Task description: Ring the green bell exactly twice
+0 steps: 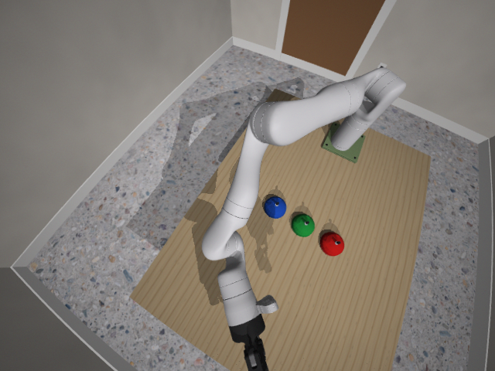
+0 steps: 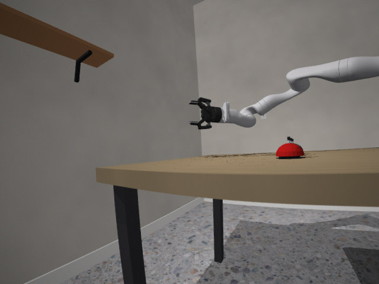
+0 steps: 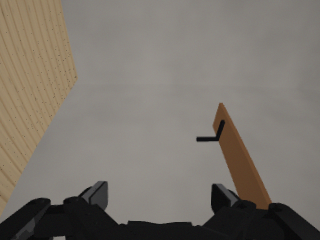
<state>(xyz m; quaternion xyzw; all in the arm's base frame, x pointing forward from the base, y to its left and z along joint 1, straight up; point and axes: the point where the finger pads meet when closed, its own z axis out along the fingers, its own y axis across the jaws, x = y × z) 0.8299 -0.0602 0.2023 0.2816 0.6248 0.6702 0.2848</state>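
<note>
Right now my hand is 410 mm past the green bell, 10 mm to the right of it and 170 mm above it. From my hand the other things lie so: red bell: 380 mm behind, 120 mm to the left, 170 mm below; then blue bell: 430 mm behind, 110 mm to the right, 170 mm below.
</note>
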